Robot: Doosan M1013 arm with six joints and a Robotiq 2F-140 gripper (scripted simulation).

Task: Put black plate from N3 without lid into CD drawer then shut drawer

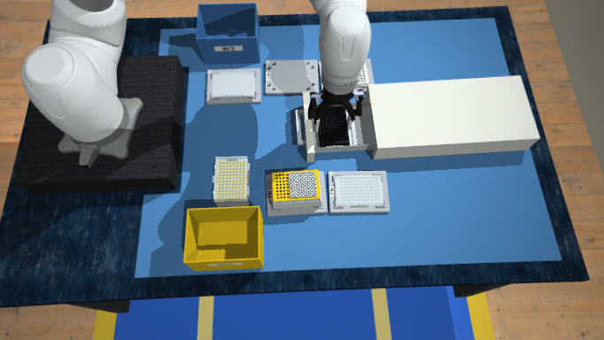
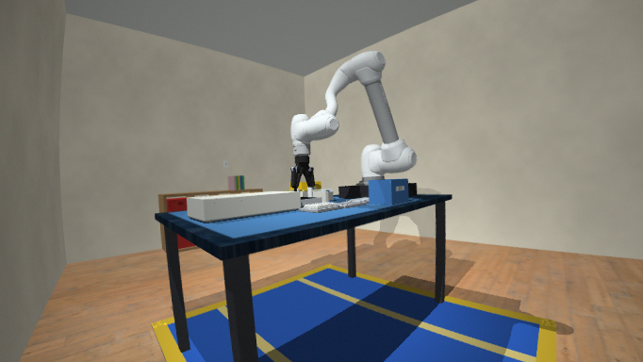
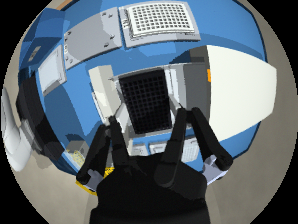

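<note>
Right now my hand is 20 mm above the black plate. Also, from my hand: grey work nest: 170 mm to the left, 140 mm behind, 50 mm below; white plate: 190 mm to the left, 40 mm below, 30 mm ahead; drawer: 30 mm below, 30 mm ahead, 10 mm to the left.
</note>
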